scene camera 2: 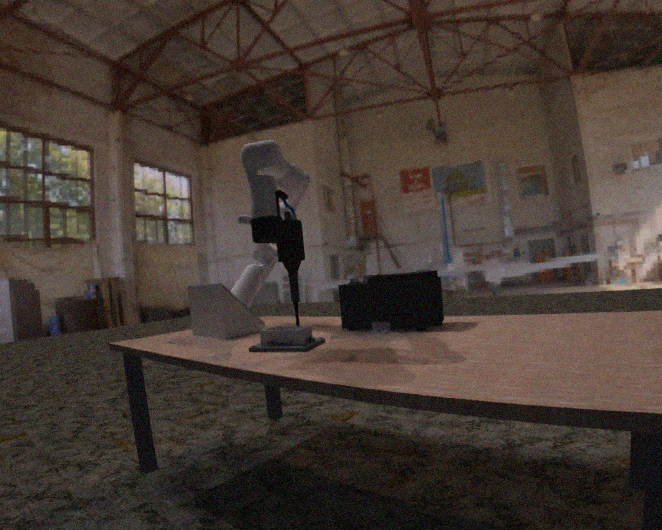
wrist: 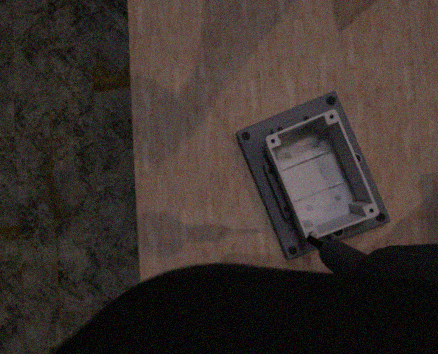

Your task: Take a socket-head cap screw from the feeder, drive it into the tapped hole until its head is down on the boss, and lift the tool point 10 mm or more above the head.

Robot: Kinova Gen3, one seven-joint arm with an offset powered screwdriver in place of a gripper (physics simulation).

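My screwdriver points straight down, its tip at the corner boss nearest the tool on an open grey box. In the scene view the tip meets the box's back top edge; any gap is too small to tell. The tip covers that boss's hole, and whether it holds a screw or a screw head sits beneath it is hidden. The other three corner bosses show dark holes in the wrist view. The feeder cannot be told for certain; a black block with a small grey piece at its front stands right of the box.
The box sits on a dark flat plate with holes at its corners. A grey wedge-shaped block stands left of the box, near the arm's pale lower link. The table's edge runs along the front.
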